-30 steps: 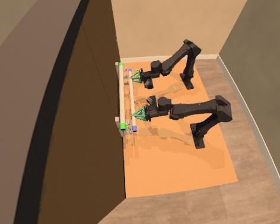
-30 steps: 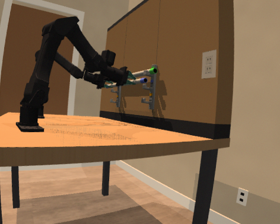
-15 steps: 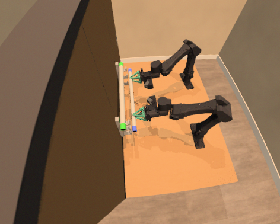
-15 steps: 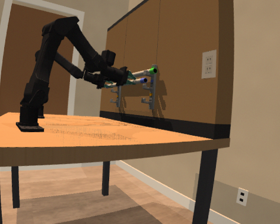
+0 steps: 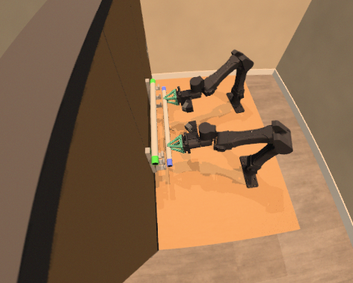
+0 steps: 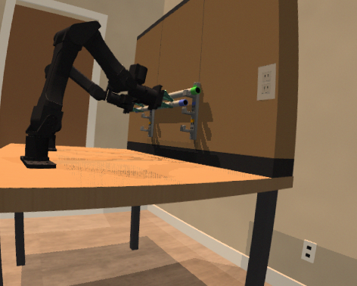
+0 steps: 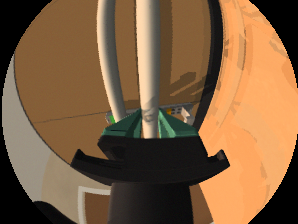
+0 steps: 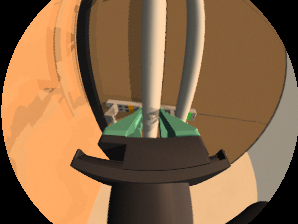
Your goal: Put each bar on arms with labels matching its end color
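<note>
Now: the blue-ended bar 1 cm behind my right hand and 15 cm to the left of it. Round my right hand: wall socket (14 cm ahead, 40 cm to the right, 5 cm above); then brown wall panel (14 cm ahead, 16 cm to the left, 18 cm above); then green-ended bar (5 cm ahead, 16 cm to the left, 6 cm above).
Now: left hand 2 cm short of the blue-ended bar and 14 cm to the left of it. Also, from my left hand: wall socket (17 cm ahead, 69 cm to the right, 5 cm above); brown wall panel (18 cm ahead, 13 cm to the right, 18 cm above); green-ended bar (8 cm ahead, 13 cm to the right, 6 cm above).
</note>
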